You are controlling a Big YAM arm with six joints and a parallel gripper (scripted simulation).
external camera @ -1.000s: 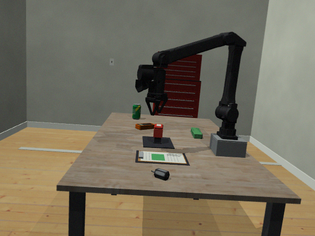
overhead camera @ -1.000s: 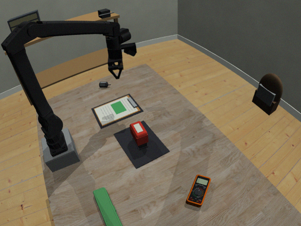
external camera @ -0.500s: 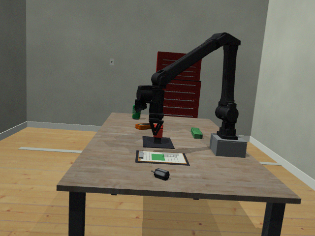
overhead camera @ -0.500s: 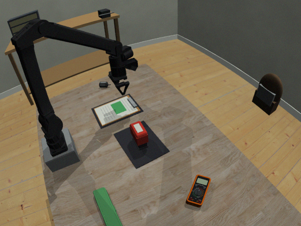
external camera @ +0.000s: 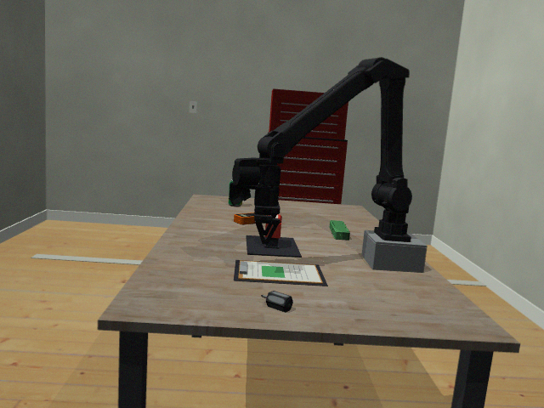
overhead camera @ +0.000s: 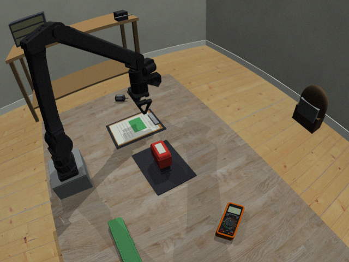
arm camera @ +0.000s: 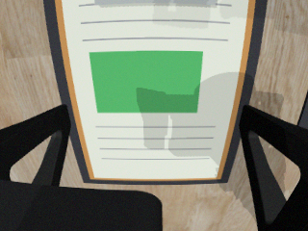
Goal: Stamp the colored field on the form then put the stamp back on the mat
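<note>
The red stamp is 270 mm to the right of my hand, 50 mm below it and 40 mm behind it. Round my hand: small black cylinder (250 mm to the left, 80 mm below, 20 mm behind); then dark mat (270 mm to the right, 100 mm below, 40 mm behind); then clipboard (100 mm below, 30 mm behind).
</note>
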